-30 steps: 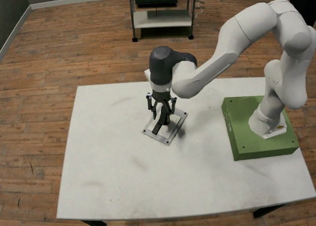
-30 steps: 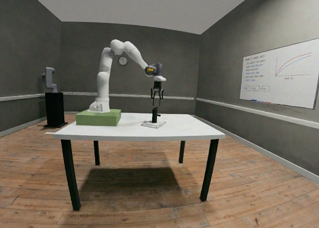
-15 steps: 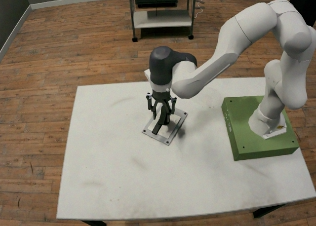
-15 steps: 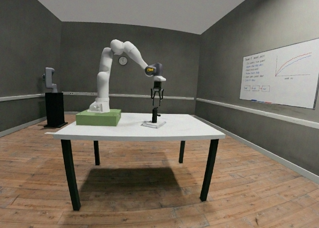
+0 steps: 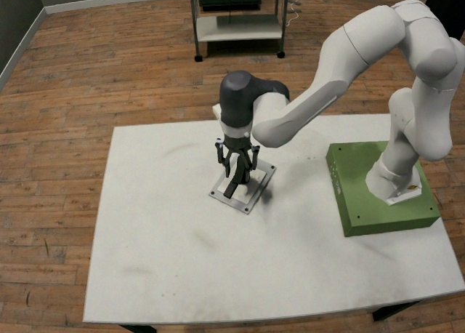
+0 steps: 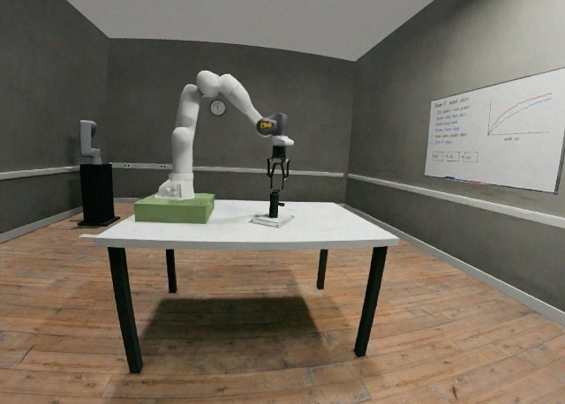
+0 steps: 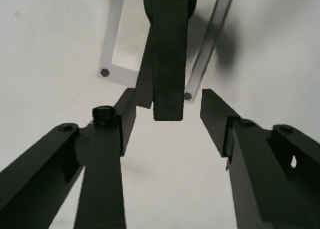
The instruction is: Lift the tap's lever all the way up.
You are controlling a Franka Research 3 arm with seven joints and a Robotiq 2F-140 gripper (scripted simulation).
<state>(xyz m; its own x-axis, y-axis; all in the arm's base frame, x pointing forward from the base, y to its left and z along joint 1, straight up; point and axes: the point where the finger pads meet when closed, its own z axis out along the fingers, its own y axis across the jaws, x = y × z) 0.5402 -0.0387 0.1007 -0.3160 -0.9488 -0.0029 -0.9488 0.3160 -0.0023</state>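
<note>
My hand is 1 cm past the dark lever, 3 cm to the left of it and 4 cm above it. Also, from my hand: tap: 1 cm behind, 6 cm to the right, 8 cm below.
</note>
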